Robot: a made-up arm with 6 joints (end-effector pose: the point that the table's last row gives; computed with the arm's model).
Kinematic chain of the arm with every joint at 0, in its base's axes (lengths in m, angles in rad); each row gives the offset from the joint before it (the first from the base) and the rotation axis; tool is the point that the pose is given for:
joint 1: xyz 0 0 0.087 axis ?
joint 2: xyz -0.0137 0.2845 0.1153 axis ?
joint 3: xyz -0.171 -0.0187 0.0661 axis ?
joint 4: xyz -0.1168 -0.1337 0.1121 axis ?
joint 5: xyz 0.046 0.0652 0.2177 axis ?
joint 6: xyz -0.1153 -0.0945 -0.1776 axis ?
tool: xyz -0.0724 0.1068 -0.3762
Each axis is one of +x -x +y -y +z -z.
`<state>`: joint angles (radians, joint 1 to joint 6).
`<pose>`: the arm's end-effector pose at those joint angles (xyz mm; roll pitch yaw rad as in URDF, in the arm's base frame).
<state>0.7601 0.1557 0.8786 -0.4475 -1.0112 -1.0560</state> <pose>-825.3 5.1 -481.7 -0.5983 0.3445 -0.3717</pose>
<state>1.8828 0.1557 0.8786 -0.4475 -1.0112 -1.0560</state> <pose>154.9 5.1 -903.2 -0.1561 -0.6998 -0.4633</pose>
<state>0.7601 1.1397 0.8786 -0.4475 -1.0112 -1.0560</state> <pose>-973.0 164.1 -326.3 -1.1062 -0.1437 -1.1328</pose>
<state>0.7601 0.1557 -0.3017 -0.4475 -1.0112 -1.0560</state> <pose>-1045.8 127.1 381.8 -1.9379 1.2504 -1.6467</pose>
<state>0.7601 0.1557 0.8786 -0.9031 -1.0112 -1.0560</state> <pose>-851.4 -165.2 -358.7 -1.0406 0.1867 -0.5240</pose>
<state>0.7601 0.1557 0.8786 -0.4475 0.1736 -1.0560</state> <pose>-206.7 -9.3 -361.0 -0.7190 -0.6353 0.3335</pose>
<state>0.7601 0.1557 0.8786 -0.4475 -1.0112 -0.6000</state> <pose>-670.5 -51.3 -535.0 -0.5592 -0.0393 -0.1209</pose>
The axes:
joint 1: -y
joint 2: -x
joint 3: -y
joint 4: -z
joint 5: -y
joint 6: -y

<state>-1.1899 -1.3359 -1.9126 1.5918 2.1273 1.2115</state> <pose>-105.0 315.2 -491.6 0.2661 -0.5660 0.2188</pose>
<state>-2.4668 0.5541 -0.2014 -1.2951 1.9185 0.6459</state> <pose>377.6 924.5 -189.0 0.8480 0.7012 -0.5211</pose>
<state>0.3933 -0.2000 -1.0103 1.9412 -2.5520 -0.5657</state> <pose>250.1 -113.8 918.8 -2.5080 0.0520 1.3610</pose>
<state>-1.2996 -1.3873 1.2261 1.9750 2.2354 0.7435</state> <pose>-626.4 69.4 865.9 -2.7565 -0.2838 -0.2606</pose>
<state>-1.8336 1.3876 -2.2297 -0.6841 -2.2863 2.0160</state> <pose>302.6 436.1 -153.6 -2.7848 -0.9635 -2.5695</pose>
